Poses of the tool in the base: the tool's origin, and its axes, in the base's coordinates. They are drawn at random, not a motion.
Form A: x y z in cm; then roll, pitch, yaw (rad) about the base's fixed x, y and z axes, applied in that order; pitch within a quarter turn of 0, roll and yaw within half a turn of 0.
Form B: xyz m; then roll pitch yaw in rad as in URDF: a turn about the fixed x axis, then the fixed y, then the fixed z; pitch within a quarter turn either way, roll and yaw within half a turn. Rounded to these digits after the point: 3 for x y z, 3 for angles.
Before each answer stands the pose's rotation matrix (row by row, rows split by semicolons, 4 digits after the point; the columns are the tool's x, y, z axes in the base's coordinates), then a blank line. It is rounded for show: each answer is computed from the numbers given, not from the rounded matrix.
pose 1, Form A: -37.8 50.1 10.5 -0.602 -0.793 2.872
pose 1, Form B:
-0.6764 -0.6084 0.4152; 0.1869 -0.6870 -0.7022; 0.7125 -0.3974 0.5784

-0.378 0.501 0.105 -0.602 -0.793 2.872
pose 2, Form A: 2.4 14.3 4.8 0.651 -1.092 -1.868
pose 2, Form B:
-0.1349 0.9181 -0.3727; -0.4405 0.2813 0.8525; 0.8876 0.2792 0.3665

0.024 0.143 0.048 0.651 -1.092 -1.868
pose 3, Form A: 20.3 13.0 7.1 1.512 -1.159 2.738
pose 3, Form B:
-0.3681 0.8182 0.4416; 0.1572 -0.4133 0.8969; 0.9164 0.3996 0.0235

0.203 0.130 0.071 1.512 -1.159 2.738
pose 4, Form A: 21.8 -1.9 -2.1 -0.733 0.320 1.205
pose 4, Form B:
0.3395 -0.7693 -0.5412; 0.8864 0.0693 0.4576; -0.3146 -0.6351 0.7054

0.218 -0.019 -0.021 -0.733 0.320 1.205
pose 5, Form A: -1.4 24.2 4.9 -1.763 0.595 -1.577
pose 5, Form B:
-0.0051 -0.1876 0.9822; -0.8281 0.5514 0.1010; -0.5605 -0.8129 -0.1582

-0.014 0.242 0.049 -1.763 0.595 -1.577
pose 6, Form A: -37.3 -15.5 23.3 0.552 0.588 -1.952
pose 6, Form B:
-0.3096 0.6821 -0.6625; -0.7723 -0.5868 -0.2433; -0.5547 0.4363 0.7085

-0.373 -0.155 0.233 0.552 0.588 -1.952
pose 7, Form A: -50.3 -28.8 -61.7 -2.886 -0.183 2.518
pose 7, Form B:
-0.7982 0.5276 -0.2906; 0.5742 0.8123 -0.1024; 0.1820 -0.2486 -0.9514

-0.503 -0.288 -0.617 -2.886 -0.183 2.518
